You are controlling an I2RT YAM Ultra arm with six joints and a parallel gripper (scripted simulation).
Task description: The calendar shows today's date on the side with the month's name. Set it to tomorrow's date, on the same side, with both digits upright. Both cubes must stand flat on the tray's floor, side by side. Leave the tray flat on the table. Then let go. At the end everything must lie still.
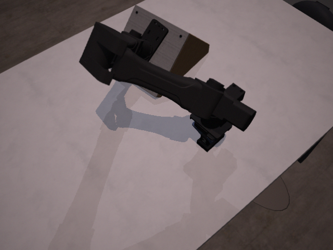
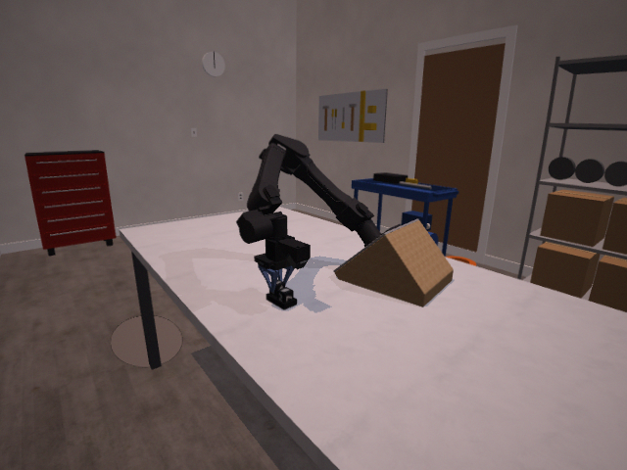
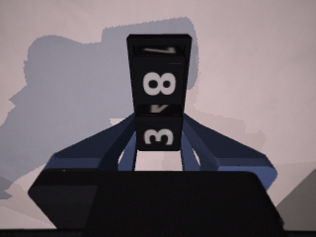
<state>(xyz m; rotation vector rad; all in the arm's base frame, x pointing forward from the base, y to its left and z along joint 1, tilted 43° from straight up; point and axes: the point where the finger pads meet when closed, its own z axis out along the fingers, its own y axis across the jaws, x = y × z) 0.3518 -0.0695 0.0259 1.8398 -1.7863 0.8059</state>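
Now: the black cube right at my hand. Round my hand: black tray (3 cm below, 2 cm to the left).
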